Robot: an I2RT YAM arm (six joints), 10 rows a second.
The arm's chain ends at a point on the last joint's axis. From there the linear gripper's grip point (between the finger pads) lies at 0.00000 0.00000 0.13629 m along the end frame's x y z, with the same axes.
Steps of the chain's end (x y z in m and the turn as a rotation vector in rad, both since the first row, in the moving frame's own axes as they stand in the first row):
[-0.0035 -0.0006 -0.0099 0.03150 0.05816 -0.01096]
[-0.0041 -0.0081 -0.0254 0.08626 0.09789 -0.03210]
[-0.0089 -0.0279 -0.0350 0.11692 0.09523 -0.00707]
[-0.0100 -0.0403 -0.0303 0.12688 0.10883 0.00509]
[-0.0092 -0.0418 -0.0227 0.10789 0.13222 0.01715]
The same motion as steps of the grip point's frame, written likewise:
[0.0044 -0.0049 -0.0102 0.03150 0.05816 -0.01096]
[0.0090 -0.0200 -0.0266 0.08626 0.09789 -0.03210]
[0.0040 -0.0438 -0.0365 0.11692 0.09523 -0.00707]
[0.0048 -0.0575 -0.0322 0.12688 0.10883 0.00509]
[0.0089 -0.0563 -0.0247 0.10789 0.13222 0.01715]

